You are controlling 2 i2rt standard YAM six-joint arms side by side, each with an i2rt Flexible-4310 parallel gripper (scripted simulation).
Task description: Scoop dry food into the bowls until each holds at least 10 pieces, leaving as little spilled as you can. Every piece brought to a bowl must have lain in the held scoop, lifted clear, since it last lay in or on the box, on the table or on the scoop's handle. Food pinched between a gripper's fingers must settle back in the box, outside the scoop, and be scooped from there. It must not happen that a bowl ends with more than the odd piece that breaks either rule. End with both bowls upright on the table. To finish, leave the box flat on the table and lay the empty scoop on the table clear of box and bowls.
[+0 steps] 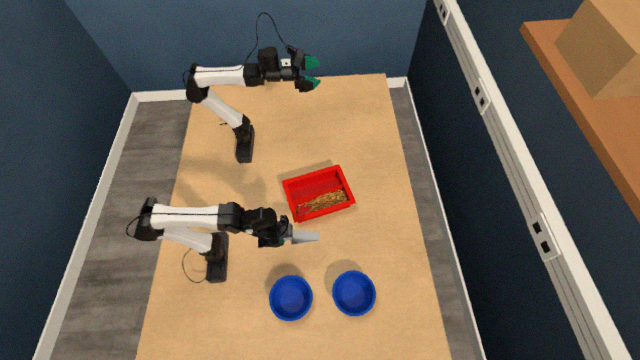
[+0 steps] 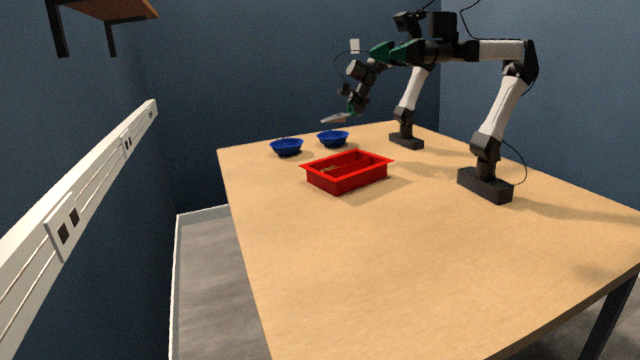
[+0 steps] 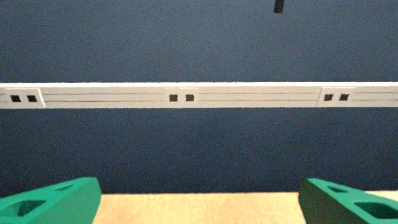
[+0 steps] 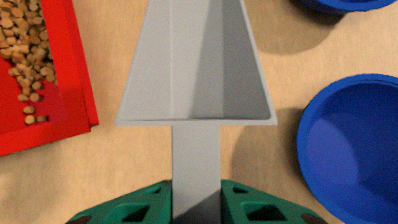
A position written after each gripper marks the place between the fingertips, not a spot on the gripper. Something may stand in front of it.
In view: the left gripper (image 2: 379, 54), the right gripper (image 4: 196, 189), a red box (image 2: 362, 172), a grey scoop (image 4: 195, 73), a blue bowl (image 1: 354, 294) and a blue bowl (image 1: 290, 296).
The red box shows as well in image 1 (image 1: 297, 189). The left gripper shows as well in image 1 (image 1: 320, 72) and in image 3 (image 3: 199, 187). Image 3 does not show the red box: it is out of frame. Image 3 misses the grey scoop: it is out of frame.
